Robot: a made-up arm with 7 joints.
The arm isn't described. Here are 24 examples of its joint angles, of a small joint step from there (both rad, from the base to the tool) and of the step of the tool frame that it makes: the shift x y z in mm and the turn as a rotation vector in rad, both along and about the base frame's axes.
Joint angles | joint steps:
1: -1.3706 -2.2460 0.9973 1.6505 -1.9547 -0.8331 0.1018 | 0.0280 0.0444 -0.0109 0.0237 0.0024 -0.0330 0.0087
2: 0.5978 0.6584 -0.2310 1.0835 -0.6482 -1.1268 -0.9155 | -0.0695 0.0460 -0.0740 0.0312 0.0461 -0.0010 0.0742
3: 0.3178 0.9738 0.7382 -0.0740 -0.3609 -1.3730 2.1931 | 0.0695 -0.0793 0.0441 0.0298 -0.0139 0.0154 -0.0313
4: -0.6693 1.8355 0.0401 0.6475 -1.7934 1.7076 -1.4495 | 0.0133 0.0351 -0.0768 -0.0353 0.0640 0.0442 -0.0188
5: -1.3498 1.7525 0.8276 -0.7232 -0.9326 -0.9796 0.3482 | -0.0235 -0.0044 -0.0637 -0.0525 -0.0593 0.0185 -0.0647
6: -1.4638 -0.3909 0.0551 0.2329 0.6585 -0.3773 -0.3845 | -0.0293 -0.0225 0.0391 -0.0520 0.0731 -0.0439 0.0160
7: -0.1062 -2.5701 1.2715 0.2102 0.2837 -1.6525 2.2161 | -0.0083 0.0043 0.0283 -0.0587 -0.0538 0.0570 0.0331
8: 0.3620 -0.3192 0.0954 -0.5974 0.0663 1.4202 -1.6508 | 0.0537 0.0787 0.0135 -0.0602 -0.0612 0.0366 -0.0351
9: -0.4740 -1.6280 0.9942 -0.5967 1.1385 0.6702 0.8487 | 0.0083 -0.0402 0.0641 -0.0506 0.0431 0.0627 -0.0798
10: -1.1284 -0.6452 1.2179 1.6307 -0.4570 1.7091 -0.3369 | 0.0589 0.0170 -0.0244 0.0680 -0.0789 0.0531 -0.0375
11: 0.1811 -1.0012 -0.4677 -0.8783 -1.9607 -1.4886 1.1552 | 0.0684 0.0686 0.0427 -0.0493 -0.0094 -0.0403 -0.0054
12: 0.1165 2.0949 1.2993 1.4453 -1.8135 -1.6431 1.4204 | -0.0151 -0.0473 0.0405 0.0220 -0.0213 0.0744 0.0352
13: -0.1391 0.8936 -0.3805 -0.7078 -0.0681 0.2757 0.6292 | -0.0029 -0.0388 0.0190 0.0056 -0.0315 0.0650 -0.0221
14: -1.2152 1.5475 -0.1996 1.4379 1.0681 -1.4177 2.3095 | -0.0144 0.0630 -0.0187 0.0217 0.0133 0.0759 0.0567
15: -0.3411 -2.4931 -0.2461 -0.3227 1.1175 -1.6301 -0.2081 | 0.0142 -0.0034 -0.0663 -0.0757 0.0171 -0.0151 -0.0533
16: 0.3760 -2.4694 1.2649 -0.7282 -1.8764 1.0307 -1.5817 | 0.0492 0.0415 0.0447 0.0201 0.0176 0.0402 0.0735
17: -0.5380 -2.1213 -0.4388 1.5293 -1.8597 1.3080 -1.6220 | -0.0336 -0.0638 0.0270 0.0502 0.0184 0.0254 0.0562
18: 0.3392 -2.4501 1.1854 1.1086 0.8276 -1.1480 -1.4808 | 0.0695 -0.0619 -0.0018 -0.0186 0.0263 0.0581 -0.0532
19: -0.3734 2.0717 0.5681 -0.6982 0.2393 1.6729 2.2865 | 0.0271 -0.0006 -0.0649 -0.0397 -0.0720 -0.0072 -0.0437
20: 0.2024 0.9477 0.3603 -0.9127 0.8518 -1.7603 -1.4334 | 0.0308 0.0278 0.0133 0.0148 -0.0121 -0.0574 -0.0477
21: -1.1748 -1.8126 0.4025 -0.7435 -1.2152 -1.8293 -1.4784 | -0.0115 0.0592 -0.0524 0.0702 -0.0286 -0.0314 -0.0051
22: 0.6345 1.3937 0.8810 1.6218 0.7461 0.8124 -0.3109 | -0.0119 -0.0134 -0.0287 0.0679 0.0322 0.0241 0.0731
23: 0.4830 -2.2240 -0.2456 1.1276 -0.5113 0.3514 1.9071 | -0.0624 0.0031 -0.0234 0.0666 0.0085 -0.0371 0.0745
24: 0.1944 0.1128 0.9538 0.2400 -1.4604 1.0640 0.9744 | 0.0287 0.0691 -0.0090 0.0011 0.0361 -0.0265 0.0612
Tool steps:
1: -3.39 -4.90 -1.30 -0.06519 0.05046 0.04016
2: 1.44 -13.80 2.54 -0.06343 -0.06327 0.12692
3: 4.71 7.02 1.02 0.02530 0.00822 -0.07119
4: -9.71 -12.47 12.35 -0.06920 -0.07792 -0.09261
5: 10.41 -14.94 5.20 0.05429 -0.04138 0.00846
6: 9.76 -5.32 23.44 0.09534 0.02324 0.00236
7: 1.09 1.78 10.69 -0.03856 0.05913 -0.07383
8: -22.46 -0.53 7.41 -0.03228 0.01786 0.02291
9: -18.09 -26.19 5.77 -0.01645 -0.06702 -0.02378
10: 4.55 2.94 -39.91 -0.09340 0.07190 0.02118
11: -24.67 0.75 -16.71 -0.03017 0.06035 0.06701
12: 8.83 12.40 0.99 -0.01625 0.06992 -0.06582
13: 3.35 10.17 -2.01 -0.01725 -0.04169 -0.00350
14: 8.60 -14.70 22.86 -0.18363 -0.04168 0.09887
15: 9.81 15.52 15.72 0.09305 -0.00173 -0.11321
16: -8.84 -5.91 10.68 -0.09061 0.06693 0.06194
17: 10.18 -10.66 5.09 0.03700 -0.02209 -0.07392
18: -37.95 15.13 21.45 -0.02012 0.06288 -0.07098
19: 5.19 -17.22 4.01 0.00503 0.04956 -0.05806
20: -13.21 5.23 1.45 0.06804 0.00634 -0.05608
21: -5.24 17.01 7.72 -0.13379 0.00984 0.08615
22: 6.42 -10.77 -14.97 0.05219 -0.10706 0.05473
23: 29.21 9.52 13.71 0.01488 -0.07481 0.03313
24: -19.38 7.05 0.87 0.03260 0.04815 0.04496
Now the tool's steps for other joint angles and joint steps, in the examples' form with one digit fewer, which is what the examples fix.
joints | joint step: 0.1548 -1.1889 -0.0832 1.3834 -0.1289 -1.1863 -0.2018 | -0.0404 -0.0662 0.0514 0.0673 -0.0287 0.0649 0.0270
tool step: 20.5 -12.1 4.0 -0.1272 -0.0932 0.0206
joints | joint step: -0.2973 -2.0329 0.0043 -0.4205 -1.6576 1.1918 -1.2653 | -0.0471 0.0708 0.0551 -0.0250 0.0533 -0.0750 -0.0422
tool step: 1.9 7.7 6.9 -0.0485 -0.0824 0.1569
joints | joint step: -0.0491 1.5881 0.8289 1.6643 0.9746 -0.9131 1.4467 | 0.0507 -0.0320 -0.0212 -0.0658 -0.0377 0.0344 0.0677
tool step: -18.3 -1.6 4.4 0.0409 0.0589 -0.0211
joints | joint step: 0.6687 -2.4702 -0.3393 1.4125 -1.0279 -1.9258 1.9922 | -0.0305 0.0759 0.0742 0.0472 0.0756 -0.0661 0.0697
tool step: -0.1 1.9 -13.8 0.1313 0.0612 0.1262
